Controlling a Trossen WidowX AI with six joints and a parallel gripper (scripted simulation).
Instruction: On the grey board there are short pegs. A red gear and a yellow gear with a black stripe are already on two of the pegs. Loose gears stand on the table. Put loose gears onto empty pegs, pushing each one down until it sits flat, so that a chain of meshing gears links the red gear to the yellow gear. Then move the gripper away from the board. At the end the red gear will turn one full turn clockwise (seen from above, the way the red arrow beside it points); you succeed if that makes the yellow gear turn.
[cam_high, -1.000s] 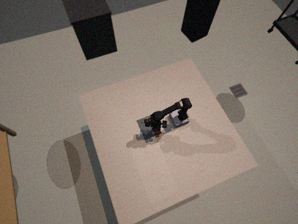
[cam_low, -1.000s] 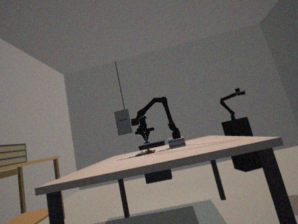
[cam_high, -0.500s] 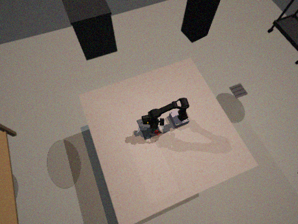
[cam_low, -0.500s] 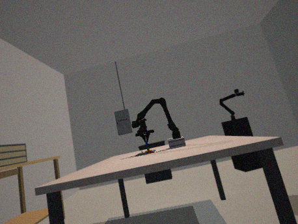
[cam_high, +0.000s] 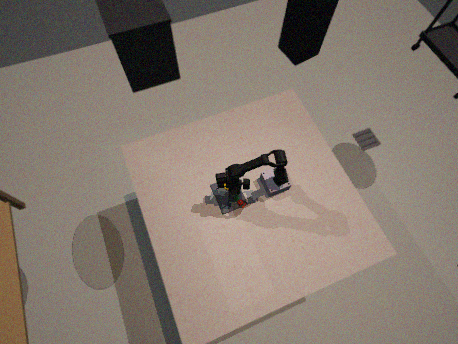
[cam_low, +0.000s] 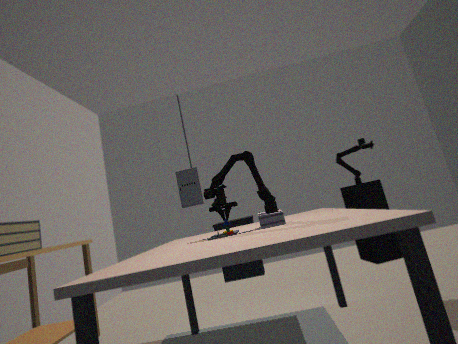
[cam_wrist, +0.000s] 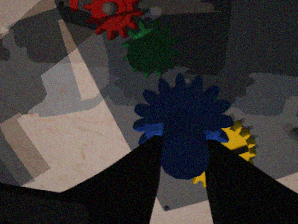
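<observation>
Now: gripper tip 4 cm to the right of the green gear and 6 cm above it. From my gripper tip the other things lie so: red gear 1 cm behind, 8 cm to the left, 7 cm below; dark blue gear 1 cm below; red arrow 2 cm behind, 11 cm to the left, 8 cm below.
</observation>
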